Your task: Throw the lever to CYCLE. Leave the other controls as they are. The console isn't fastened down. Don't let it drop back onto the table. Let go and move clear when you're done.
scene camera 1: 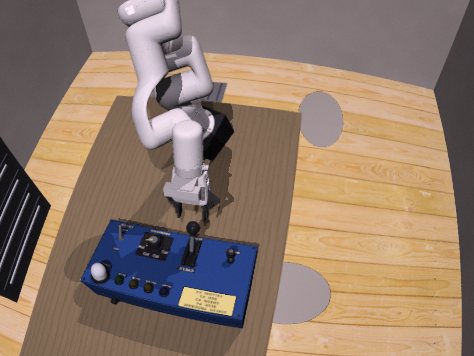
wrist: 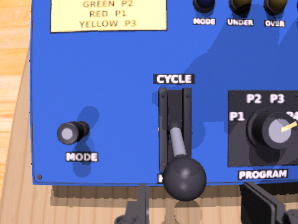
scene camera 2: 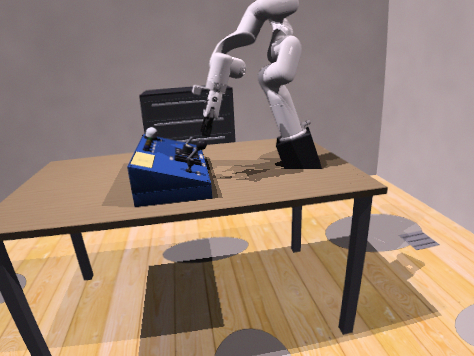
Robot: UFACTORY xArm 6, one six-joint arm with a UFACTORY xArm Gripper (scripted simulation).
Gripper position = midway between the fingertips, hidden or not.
In view: the gripper [wrist: 195,203] and a blue console [scene camera 1: 208,287].
The blue console shows as well in the wrist view [wrist: 122,77] and in scene camera 2 [scene camera 2: 155,177].
